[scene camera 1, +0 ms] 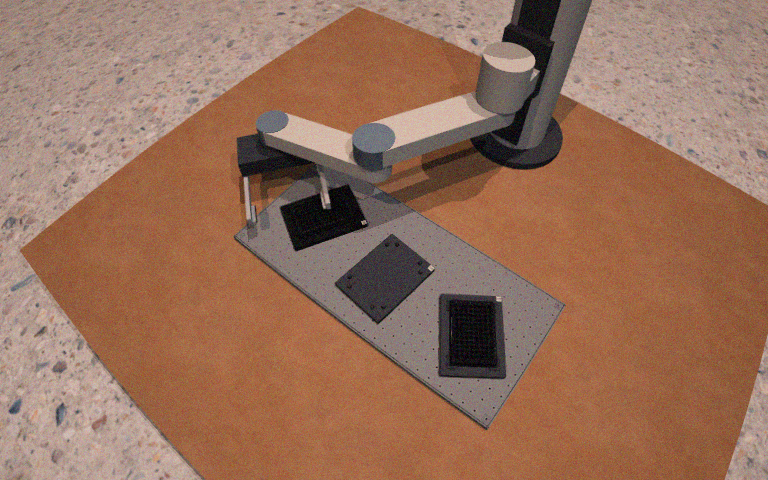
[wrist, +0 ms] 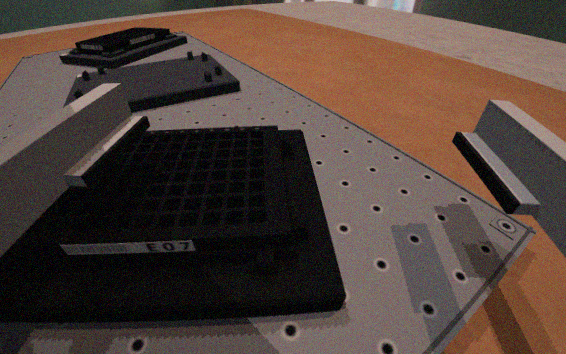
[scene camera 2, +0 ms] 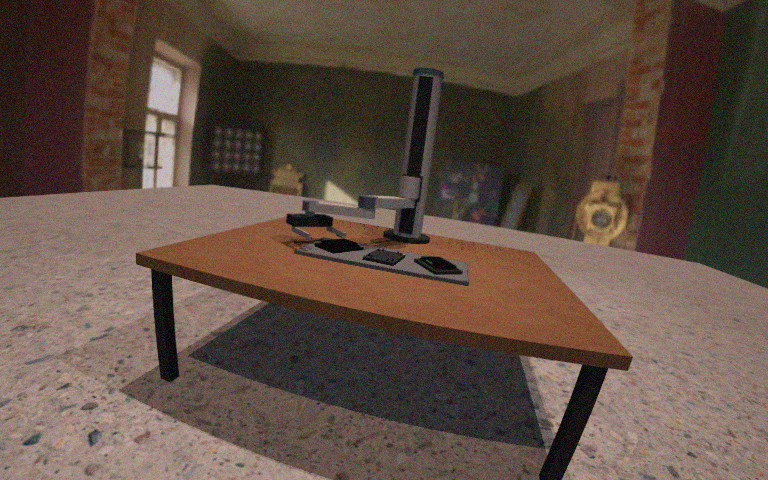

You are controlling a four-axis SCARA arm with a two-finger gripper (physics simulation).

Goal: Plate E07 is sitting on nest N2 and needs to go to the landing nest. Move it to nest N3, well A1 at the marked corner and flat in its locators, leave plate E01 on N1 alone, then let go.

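Note:
Black plate E07 (scene camera 1: 314, 219) (scene camera 2: 338, 245) (wrist: 215, 195) lies on a dark nest (wrist: 175, 290) at the board's left end in scene camera 1; its label faces the wrist camera. My gripper (scene camera 1: 288, 213) (scene camera 2: 323, 233) (wrist: 298, 109) is open and empty, above and offset from E07: one finger hangs over the plate, the other over the board's corner, beside the nest. The bare middle nest (scene camera 1: 385, 277) (scene camera 2: 384, 257) (wrist: 170, 80) has small locator pegs and a white corner mark. Another black plate (scene camera 1: 473, 333) (scene camera 2: 437, 262) (wrist: 120, 40), its label unreadable, lies on the nest (scene camera 1: 444, 345) at the far end.
The nests sit on a grey perforated board (scene camera 1: 509, 294) on an orange-brown table (scene camera 1: 283, 373) (scene camera 2: 481, 305). The arm's column (scene camera 1: 566, 62) (scene camera 2: 433, 130) stands behind the board. The arm's links (scene camera 1: 430, 127) reach over the table behind the board to the gripper.

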